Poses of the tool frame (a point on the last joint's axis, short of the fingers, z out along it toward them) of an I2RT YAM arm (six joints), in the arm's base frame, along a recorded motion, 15 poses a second.
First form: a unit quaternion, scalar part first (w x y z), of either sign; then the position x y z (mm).
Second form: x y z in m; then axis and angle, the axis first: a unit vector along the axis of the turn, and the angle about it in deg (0 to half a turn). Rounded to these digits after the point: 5 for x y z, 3 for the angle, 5 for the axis.
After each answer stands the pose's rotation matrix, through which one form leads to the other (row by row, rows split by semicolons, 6 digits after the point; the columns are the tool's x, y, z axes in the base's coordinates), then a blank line. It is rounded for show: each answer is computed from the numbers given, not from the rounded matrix.
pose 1, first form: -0.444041 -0.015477 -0.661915 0.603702 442.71 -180.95 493.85
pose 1, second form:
0.44271 -0.18095 0.49385 0.01727 0.73874 -0.67377 127.276
-0.605176 0.556626 0.569148; -0.515648 0.270608 -0.812944; -0.606522 -0.785454 0.123258

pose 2, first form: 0.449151 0.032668 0.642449 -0.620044 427.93 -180.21 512.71
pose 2, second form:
0.42793 -0.18021 0.51271 0.03656 0.71906 -0.69398 126.622
-0.594392 0.598962 0.536603; -0.515012 0.228956 -0.826040; -0.617625 -0.767348 0.172383

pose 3, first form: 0.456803 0.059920 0.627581 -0.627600 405.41 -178.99 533.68
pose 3, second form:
0.40541 -0.17899 0.53368 0.06736 0.70549 -0.70551 125.638
-0.575481 0.648589 0.498151; -0.498170 0.205055 -0.842484; -0.648574 -0.732997 0.205103

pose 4, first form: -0.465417 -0.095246 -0.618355 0.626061 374.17 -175.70 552.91
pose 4, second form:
0.37417 -0.17570 0.55291 0.10761 0.69863 -0.70734 124.526
-0.548630 0.700550 0.456326; -0.464967 0.197952 -0.862914; -0.694845 -0.685598 0.217131

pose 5, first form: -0.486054 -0.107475 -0.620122 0.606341 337.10 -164.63 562.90
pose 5, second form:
0.33710 -0.16463 0.56290 0.12298 0.70958 -0.69381 121.837
-0.504401 0.722724 0.472493; -0.456134 0.241599 -0.856488; -0.733159 -0.647533 0.207796

